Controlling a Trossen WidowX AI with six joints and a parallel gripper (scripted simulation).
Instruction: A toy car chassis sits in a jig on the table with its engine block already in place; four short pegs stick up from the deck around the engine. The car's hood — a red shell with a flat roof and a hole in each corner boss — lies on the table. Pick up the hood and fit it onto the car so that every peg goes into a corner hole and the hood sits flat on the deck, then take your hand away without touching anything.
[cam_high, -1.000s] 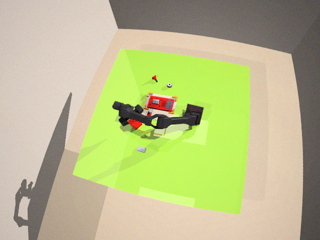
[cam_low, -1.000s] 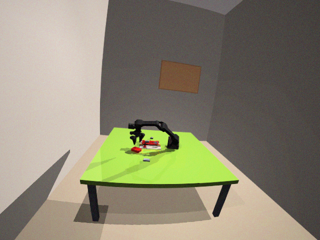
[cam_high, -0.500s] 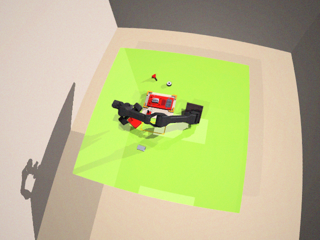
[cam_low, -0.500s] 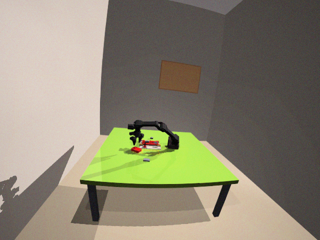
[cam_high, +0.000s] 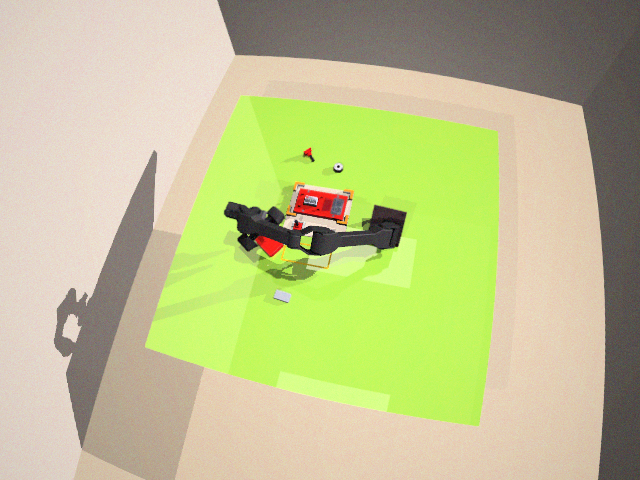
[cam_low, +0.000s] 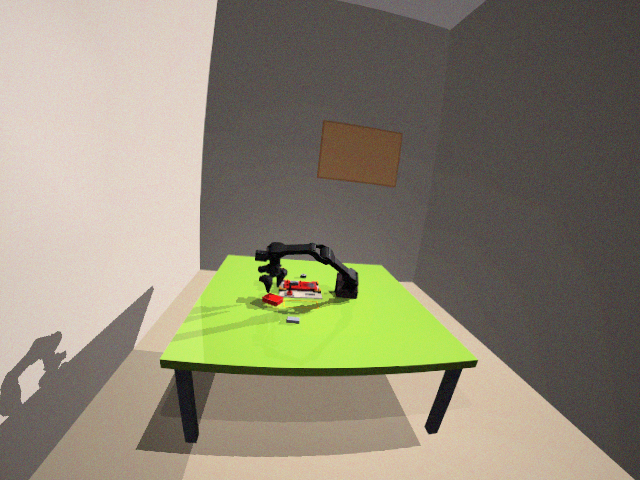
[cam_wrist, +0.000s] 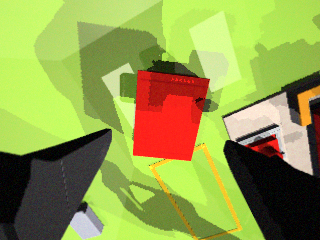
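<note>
The red hood lies 50 mm below my gripper tip. Also, from my gripper tip: wheel: 180 mm behind, 400 mm to the right, 60 mm below.
</note>
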